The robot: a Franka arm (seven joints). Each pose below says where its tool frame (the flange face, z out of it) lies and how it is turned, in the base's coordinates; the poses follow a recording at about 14 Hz.
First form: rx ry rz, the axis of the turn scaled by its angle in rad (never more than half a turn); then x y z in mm.
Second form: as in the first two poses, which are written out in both.
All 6 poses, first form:
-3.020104, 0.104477, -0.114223, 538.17, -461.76, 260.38
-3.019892, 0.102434, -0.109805, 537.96, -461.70, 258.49
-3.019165, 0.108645, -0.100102, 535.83, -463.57, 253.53
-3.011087, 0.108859, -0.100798, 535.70, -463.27, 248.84
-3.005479, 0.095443, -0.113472, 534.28, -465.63, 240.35
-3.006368, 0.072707, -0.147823, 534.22, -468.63, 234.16
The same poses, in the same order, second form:
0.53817, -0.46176, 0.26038, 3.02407, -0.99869, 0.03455, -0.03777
0.53796, -0.46170, 0.25849, 3.02362, -0.99877, 0.03388, -0.03632
0.53583, -0.46357, 0.25353, 3.02278, -0.99881, 0.03594, -0.03312
0.53570, -0.46327, 0.24884, 3.01474, -0.99879, 0.03611, -0.03344
0.53428, -0.46563, 0.24035, 3.00913, -0.99879, 0.03172, -0.03771
0.53422, -0.46863, 0.23416, 3.01088, -0.99850, 0.02415, -0.04910

